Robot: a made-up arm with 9 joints. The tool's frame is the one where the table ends. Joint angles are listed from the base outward.
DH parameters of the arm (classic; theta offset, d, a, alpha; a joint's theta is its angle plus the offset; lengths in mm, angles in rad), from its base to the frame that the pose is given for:
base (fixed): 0 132.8 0 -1.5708
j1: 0 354 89.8 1.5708
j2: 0 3.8 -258.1 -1.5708
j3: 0 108.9 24 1.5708
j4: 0 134.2 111.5 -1.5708
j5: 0 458.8 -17.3 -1.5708
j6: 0 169.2 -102.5 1.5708
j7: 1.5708 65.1 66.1 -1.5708
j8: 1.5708 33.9 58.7 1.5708
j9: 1.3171 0 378.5 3.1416
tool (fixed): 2.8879 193.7 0 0
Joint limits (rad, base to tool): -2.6..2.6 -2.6..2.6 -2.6..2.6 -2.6..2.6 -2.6..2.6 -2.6..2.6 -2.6..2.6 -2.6..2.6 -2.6..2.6
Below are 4 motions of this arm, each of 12 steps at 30 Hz.
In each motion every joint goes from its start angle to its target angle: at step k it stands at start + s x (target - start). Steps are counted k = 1, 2, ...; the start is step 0. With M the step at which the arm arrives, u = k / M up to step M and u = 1 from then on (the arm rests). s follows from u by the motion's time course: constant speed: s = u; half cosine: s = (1 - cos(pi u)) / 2; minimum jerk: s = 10 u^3 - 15 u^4 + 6 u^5.
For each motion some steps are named. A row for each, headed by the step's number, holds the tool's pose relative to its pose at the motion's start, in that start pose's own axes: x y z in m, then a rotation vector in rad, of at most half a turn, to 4 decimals.
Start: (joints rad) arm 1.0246 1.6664 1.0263 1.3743 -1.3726 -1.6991 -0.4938 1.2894 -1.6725
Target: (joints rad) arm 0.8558 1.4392 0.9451 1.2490 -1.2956 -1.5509 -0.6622 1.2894 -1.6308
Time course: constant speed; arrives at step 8
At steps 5, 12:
5: 0.0707 0.0543 -0.0271 0.1360 0.0510 0.0828
12: 0.1079 0.0938 -0.0366 0.2094 0.0969 0.1374

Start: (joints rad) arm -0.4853 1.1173 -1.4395 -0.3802 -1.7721 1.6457 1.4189 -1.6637 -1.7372
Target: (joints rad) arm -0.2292 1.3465 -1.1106 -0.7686 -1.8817 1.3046 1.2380 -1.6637 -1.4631
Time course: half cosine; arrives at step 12
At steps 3, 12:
3: 0.0322 -0.1089 0.0601 -0.0226 0.0701 0.0781
12: 0.4467 -0.4984 0.4901 -0.2543 0.5476 0.4322

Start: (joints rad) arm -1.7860 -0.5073 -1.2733 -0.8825 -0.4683 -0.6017 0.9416 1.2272 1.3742
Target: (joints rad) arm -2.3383 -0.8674 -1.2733 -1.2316 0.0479 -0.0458 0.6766 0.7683 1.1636
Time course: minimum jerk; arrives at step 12
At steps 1, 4, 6, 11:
1: 0.0022 0.0012 0.0031 -0.0022 0.0079 -0.0013
4: 0.1169 0.0515 0.1147 -0.0806 0.3301 -0.0630
6: 0.3485 0.1165 0.2062 -0.1524 0.7991 -0.1867
11: 0.8145 0.1297 0.1225 -0.1780 1.6007 -0.4922

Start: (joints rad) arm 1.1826 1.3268 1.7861 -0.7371 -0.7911 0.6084 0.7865 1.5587 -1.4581
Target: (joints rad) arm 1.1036 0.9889 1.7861 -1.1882 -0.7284 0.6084 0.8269 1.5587 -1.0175
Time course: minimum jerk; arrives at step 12
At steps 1, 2, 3, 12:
1: -0.0008 -0.0010 0.0003 0.0029 -0.0005 -0.0013
2: -0.0053 -0.0067 0.0017 0.0203 -0.0036 -0.0089
3: -0.0151 -0.0196 0.0048 0.0592 -0.0094 -0.0257
12: -0.0918 -0.2060 0.0218 0.5685 0.0546 -0.2081

